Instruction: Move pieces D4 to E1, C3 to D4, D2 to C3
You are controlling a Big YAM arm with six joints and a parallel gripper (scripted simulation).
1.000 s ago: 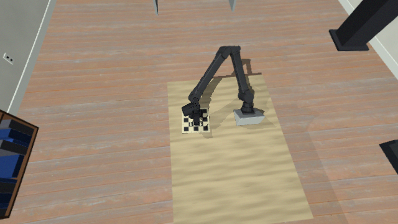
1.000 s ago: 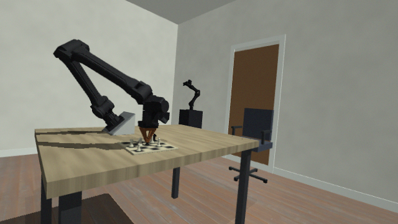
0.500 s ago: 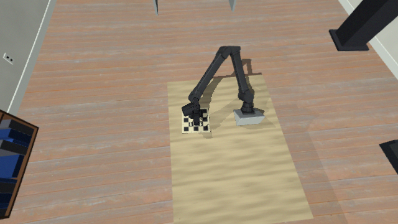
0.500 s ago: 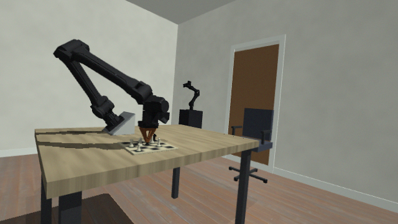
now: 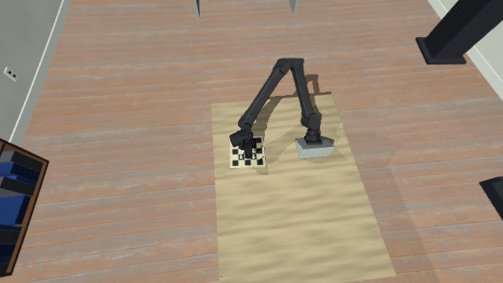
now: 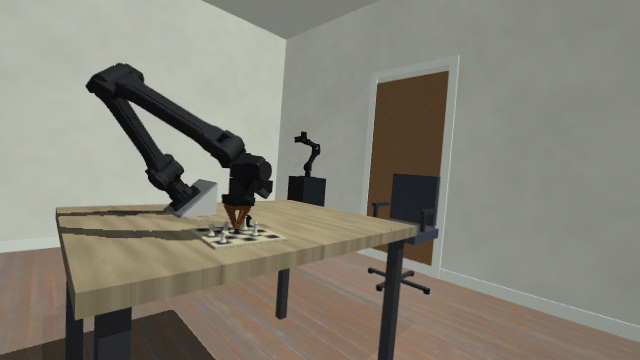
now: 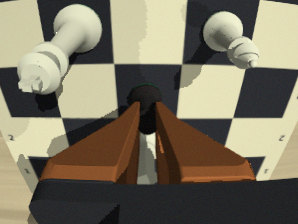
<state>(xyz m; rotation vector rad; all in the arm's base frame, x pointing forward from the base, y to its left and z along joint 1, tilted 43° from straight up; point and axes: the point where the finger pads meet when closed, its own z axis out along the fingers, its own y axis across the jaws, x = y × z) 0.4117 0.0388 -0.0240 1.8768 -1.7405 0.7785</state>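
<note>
My hand is 1 cm above the black pawn. From my hand the other things lie so: small chessboard (3 cm below).
</note>
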